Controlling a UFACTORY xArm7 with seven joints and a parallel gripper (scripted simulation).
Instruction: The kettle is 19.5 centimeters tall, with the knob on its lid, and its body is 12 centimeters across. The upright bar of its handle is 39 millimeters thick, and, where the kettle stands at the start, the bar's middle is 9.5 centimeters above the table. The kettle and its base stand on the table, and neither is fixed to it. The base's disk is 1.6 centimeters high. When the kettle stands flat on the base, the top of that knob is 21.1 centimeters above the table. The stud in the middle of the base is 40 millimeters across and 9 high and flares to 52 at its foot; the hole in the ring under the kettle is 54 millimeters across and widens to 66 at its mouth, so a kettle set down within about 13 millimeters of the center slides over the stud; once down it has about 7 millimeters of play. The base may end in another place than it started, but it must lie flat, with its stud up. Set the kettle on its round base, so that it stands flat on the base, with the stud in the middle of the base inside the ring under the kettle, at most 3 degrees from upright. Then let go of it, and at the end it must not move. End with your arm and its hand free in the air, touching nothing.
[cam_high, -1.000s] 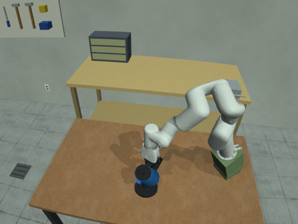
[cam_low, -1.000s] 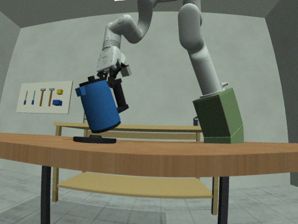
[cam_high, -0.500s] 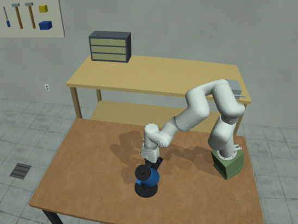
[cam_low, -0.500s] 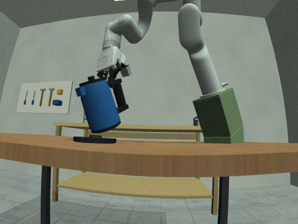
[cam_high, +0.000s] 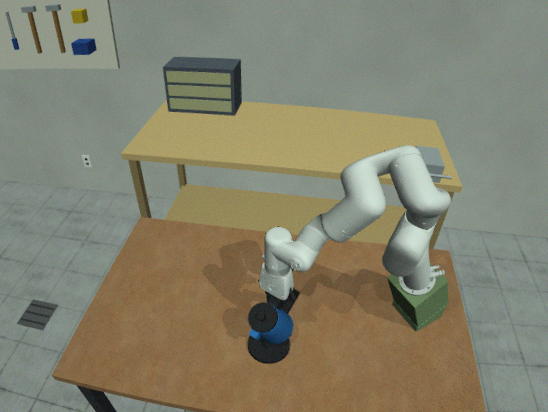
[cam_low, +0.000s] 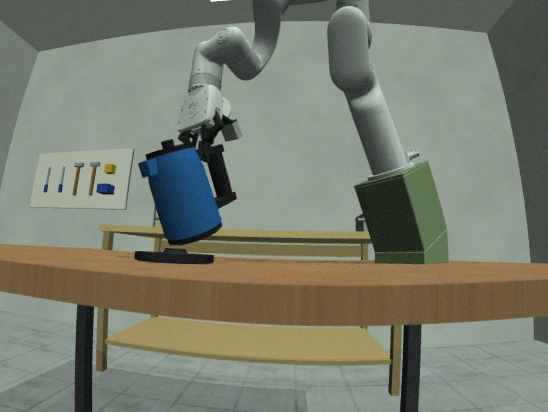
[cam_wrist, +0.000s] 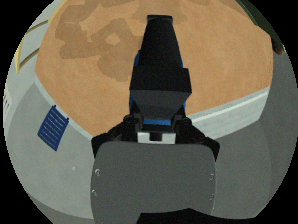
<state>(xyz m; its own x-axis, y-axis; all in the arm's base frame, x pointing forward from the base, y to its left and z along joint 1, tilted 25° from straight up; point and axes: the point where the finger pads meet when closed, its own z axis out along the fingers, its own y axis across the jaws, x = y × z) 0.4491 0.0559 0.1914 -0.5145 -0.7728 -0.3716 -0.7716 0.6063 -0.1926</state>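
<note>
Now: the blue kettle 70 mm below my hand. Round my hand: round black base: 220 mm below, 30 mm to the left, 20 mm ahead.
</note>
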